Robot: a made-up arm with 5 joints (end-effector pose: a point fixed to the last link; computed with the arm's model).
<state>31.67 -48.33 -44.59 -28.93 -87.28</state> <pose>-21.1 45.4 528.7 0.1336 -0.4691 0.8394 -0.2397</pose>
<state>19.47 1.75 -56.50 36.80 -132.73</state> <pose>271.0 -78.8 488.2 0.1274 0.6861 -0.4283 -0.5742</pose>
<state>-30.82 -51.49 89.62 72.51 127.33</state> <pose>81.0 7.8 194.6 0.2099 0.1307 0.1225 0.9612</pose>
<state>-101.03 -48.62 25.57 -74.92 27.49</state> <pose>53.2 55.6 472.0 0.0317 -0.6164 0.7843 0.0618</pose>
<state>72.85 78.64 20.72 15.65 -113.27</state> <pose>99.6 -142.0 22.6 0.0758 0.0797 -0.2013 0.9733</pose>
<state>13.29 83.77 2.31 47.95 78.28</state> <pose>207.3 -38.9 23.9 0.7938 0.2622 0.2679 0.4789</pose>
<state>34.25 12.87 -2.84 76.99 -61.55</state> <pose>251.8 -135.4 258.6 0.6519 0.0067 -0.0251 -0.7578</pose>
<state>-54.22 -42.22 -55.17 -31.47 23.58</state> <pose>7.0 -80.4 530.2 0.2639 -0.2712 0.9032 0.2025</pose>
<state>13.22 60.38 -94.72 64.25 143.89</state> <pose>403.3 -84.8 291.7 0.3803 -0.4882 -0.1113 0.7776</pose>
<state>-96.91 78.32 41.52 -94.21 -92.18</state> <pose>38.5 210.6 73.4 0.8462 0.5298 0.0551 0.0143</pose>
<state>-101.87 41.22 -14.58 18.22 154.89</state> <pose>-4.6 326.6 200.5 0.5555 0.1629 0.3475 -0.7376</pose>
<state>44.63 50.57 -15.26 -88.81 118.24</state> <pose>290.3 -233.0 282.7 0.2552 -0.9354 -0.1643 0.1815</pose>
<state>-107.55 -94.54 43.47 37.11 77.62</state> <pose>50.5 43.3 358.1 0.0128 -0.2219 0.7559 -0.6158</pose>
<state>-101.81 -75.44 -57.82 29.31 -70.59</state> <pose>103.1 -186.6 450.5 0.1177 -0.9917 0.0417 0.0298</pose>
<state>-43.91 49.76 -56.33 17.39 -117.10</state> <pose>332.9 257.2 289.6 0.6073 0.6309 -0.0898 -0.4743</pose>
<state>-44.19 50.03 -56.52 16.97 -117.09</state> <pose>331.9 258.8 289.2 0.6070 0.6334 -0.0886 -0.4716</pose>
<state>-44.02 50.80 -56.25 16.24 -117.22</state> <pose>333.5 258.7 284.9 0.6072 0.6313 -0.0886 -0.4743</pose>
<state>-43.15 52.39 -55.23 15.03 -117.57</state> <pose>338.8 255.9 273.8 0.6081 0.6215 -0.0901 -0.4855</pose>
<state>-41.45 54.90 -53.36 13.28 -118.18</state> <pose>347.9 249.0 255.1 0.6091 0.6028 -0.0932 -0.5068</pose>
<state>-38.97 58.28 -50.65 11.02 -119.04</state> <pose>359.2 236.9 229.0 0.6091 0.5750 -0.0973 -0.5375</pose>
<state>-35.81 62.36 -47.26 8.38 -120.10</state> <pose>370.3 218.9 197.2 0.6062 0.5390 -0.1014 -0.5760</pose>
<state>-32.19 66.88 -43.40 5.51 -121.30</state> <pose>378.3 195.7 162.1 0.5991 0.4968 -0.1043 -0.6192</pose>
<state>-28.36 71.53 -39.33 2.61 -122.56</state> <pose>381.4 169.0 126.8 0.5873 0.4511 -0.1053 -0.6637</pose>
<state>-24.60 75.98 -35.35 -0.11 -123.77</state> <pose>379.0 141.6 94.4 0.5718 0.4053 -0.1042 -0.7056</pose>
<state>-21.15 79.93 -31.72 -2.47 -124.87</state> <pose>372.2 116.5 67.1 0.5542 0.3628 -0.1013 -0.7423</pose>
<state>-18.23 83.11 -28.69 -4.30 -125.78</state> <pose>363.5 95.8 46.3 0.5369 0.3268 -0.0974 -0.7716</pose>
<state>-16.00 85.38 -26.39 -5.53 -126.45</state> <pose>355.3 80.5 32.0 0.5225 0.2992 -0.0936 -0.7929</pose>
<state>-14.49 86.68 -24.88 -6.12 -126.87</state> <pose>349.5 70.7 23.8 0.5122 0.2807 -0.0908 -0.8066</pose>
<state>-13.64 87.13 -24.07 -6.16 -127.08</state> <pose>346.8 65.5 20.4 0.5063 0.2705 -0.0892 -0.8139</pose>
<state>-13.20 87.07 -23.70 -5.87 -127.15</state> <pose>346.1 63.0 19.7 0.5035 0.2655 -0.0885 -0.8174</pose>
